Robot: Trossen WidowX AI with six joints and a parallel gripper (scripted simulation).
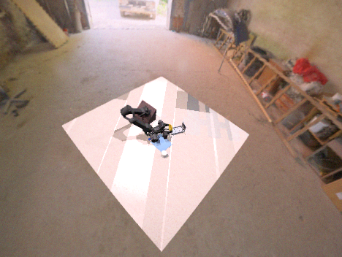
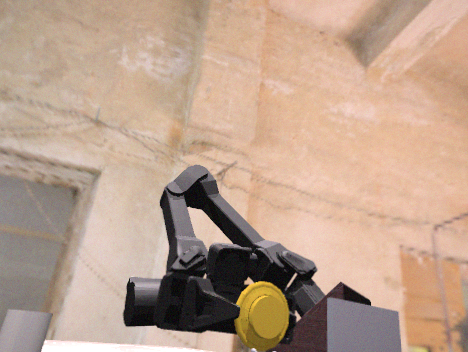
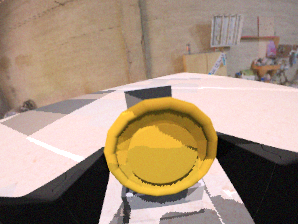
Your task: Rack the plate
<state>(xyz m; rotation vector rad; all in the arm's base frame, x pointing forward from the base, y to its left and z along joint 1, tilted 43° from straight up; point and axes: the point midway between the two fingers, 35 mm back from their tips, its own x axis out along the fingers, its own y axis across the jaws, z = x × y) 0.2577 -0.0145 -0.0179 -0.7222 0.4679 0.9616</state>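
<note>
Now: the grey dish rack 60 mm to the left of my gripper tip, 50 mm below it and 30 mm ahead of it. From my gripper tip the other things lie so: yellow plate (10 mm to the right); then white cup (230 mm to the right, 110 mm ahead, 40 mm below); then blue mat (150 mm to the right, 70 mm below, 20 mm ahead).
</note>
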